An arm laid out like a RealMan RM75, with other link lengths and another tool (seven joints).
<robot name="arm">
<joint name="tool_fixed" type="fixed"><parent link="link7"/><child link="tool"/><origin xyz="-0.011 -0.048 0.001" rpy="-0.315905 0 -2.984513"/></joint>
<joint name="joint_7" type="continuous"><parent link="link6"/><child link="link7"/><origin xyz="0 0 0.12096" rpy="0 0 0"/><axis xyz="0 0 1"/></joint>
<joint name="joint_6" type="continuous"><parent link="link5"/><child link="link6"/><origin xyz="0 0 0" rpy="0 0 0"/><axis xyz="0 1 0"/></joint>
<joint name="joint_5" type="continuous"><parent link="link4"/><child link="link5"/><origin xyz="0 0 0.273" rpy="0 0 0"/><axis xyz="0 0 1"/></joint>
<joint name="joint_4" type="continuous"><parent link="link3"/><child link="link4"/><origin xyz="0 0 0" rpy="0 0 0"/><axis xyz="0 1 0"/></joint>
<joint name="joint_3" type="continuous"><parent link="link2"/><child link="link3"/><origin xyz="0 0 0.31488" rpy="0 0 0"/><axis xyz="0 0 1"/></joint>
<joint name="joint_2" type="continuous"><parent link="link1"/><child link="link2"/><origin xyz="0 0 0" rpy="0 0 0"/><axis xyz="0 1 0"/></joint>
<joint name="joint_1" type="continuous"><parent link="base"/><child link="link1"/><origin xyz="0 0 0.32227" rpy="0 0 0"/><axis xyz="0 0 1"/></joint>
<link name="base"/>
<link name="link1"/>
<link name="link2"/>
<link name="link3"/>
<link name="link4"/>
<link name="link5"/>
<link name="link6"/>
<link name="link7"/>
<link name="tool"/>
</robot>
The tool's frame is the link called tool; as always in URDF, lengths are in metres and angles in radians. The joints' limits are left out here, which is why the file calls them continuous.
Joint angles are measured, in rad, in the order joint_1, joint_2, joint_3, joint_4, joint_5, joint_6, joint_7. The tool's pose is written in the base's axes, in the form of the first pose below.
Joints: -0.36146, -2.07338, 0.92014, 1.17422, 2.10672, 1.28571, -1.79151
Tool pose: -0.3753, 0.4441, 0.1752, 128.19, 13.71, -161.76
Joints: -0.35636, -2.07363, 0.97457, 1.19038, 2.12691, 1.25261, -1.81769
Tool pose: -0.3685, 0.4474, 0.1683, 128.11, 11.66, -161.76
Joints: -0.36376, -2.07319, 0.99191, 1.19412, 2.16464, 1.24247, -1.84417
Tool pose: -0.3664, 0.4501, 0.1659, 128.18, 9.87, -160.90
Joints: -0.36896, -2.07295, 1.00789, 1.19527, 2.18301, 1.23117, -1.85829
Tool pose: -0.3638, 0.4527, 0.1634, 128.13, 8.83, -160.69
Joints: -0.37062, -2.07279, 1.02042, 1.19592, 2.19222, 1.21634, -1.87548
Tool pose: -0.3626, 0.4543, 0.1618, 127.81, 8.55, -160.21
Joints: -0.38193, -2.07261, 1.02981, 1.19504, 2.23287, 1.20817, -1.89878
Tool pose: -0.3611, 0.4575, 0.1606, 127.60, 6.81, -159.41
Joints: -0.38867, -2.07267, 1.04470, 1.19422, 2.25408, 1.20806, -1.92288
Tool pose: -0.3586, 0.4591, 0.1568, 128.12, 5.91, -158.69
